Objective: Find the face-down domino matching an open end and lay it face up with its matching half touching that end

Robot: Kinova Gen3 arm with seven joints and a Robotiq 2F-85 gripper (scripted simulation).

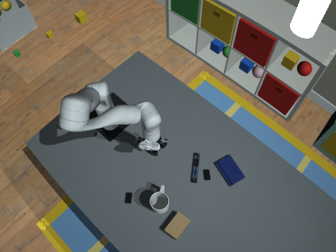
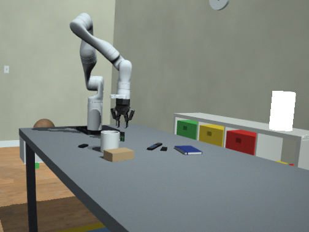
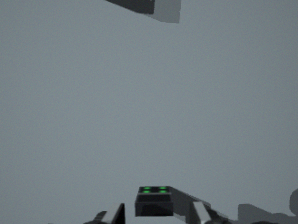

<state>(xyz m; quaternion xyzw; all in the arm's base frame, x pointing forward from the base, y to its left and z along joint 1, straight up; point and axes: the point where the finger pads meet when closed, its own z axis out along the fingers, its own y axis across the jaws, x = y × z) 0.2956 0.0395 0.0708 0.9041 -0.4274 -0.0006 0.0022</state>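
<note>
The dark domino lies 7 cm below my hand. The rest, counted from my hand: white mug: 20 cm ahead, 16 cm to the right, 5 cm below; cardboard box: 33 cm ahead, 18 cm to the right, 7 cm below.
</note>
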